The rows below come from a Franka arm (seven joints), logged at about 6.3 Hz.
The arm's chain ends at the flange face. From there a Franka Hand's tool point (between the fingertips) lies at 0.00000 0.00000 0.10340 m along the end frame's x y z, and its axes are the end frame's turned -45 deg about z.
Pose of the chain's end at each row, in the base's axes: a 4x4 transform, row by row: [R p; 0 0 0 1], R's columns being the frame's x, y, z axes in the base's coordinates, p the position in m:
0.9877 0.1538 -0.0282 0.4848; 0.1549 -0.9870 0.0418 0.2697; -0.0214 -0.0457 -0.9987 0.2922; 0 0 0 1
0.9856 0.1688 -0.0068 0.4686; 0.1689 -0.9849 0.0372 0.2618; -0.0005 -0.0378 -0.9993 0.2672; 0 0 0 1
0.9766 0.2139 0.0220 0.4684; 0.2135 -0.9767 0.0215 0.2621; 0.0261 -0.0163 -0.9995 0.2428; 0 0 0 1
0.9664 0.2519 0.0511 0.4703; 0.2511 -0.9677 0.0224 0.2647; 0.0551 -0.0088 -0.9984 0.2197; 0 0 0 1
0.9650 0.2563 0.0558 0.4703; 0.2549 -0.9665 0.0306 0.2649; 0.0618 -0.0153 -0.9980 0.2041; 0 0 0 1
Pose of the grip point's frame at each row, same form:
0.5897 0.8072 -0.0282 0.4819; 0.8074 -0.5884 0.0418 0.2740; 0.0172 -0.0474 -0.9987 0.1889; 0 0 0 1
0.5776 0.8163 -0.0068 0.4679; 0.8159 -0.5770 0.0372 0.2656; 0.0264 -0.0271 -0.9993 0.1639; 0 0 0 1
0.5393 0.8418 0.0220 0.4707; 0.8416 -0.5397 0.0215 0.2643; 0.0300 0.0069 -0.9995 0.1395; 0 0 0 1
0.5052 0.8615 0.0511 0.4756; 0.8618 -0.5067 0.0224 0.2670; 0.0452 0.0327 -0.9984 0.1165; 0 0 0 1
0.5011 0.8636 0.0558 0.4761; 0.8637 -0.5032 0.0306 0.2681; 0.0545 0.0329 -0.9980 0.1009; 0 0 0 1

